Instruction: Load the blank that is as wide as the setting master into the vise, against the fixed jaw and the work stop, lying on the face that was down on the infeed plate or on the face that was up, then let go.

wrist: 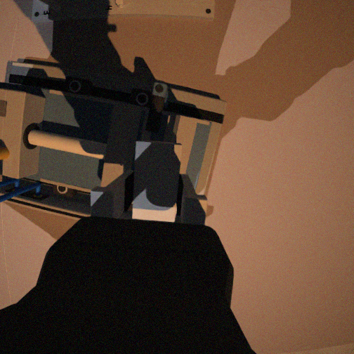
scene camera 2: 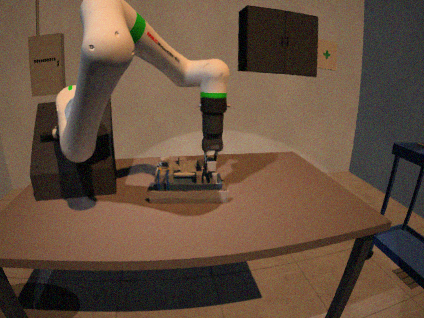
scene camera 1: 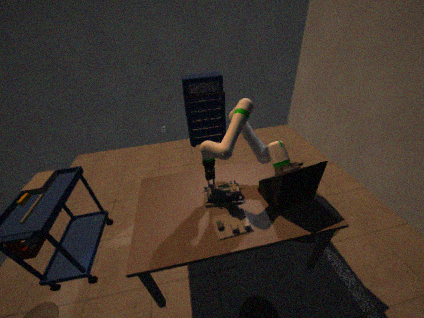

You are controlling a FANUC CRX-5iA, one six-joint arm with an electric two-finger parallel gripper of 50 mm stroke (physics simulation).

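Frame: origin at the arm's base, x right, y ahead, z up, level; metres.
Where they show: gripper, fingertip midpoint: [scene camera 2: 210, 163] [scene camera 1: 211, 185]; arm's base, link origin: [scene camera 1: 285, 173].
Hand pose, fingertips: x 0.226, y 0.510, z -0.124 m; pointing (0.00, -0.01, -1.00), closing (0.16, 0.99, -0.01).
Observation:
Things, the pixels of their centre, and the offset from my fingertips. Level surfaces: height alone.
- pale rectangular blank, body centre: [scene camera 2: 210, 164] dy +0.001, dx -0.005, dz -0.005 m
- vise, body centre: [scene camera 2: 188, 181] [scene camera 1: 222, 192] dy -0.081, dx -0.030, dz -0.078 m
- infeed plate, body centre: [scene camera 2: 183, 167] [scene camera 1: 231, 223] dy -0.035, dx -0.303, dz -0.124 m
- table, surface height: dz -0.128 m
My gripper [scene camera 1: 210, 185] [scene camera 2: 211, 161] [wrist: 156, 184] is shut on a pale rectangular blank [scene camera 2: 212, 165] [wrist: 155, 175], partly in shadow. The vise [scene camera 1: 226, 197] [scene camera 2: 185, 187] lies below. In the wrist view the blank is over the gap between the movable jaw [wrist: 112, 175] on the left and the fixed jaw [wrist: 184, 142] on the right. In scene camera 2 it shows at or just above the jaw tops; contact is hidden. The work stop [wrist: 159, 90] appears beyond the blank. The infeed plate [scene camera 1: 228, 233] [wrist: 167, 10] carries several blocks; which is the setting master cannot be told.
The vise screw [wrist: 65, 142] and a blue handle-like part [wrist: 20, 188] are left of the jaws in the wrist view. A dark box-like cabinet [scene camera 1: 295, 190] [scene camera 2: 75, 175] stands near the arm's base. A blue cart [scene camera 1: 75, 245] stands beside the table [scene camera 1: 170, 235] [scene camera 2: 280, 215].

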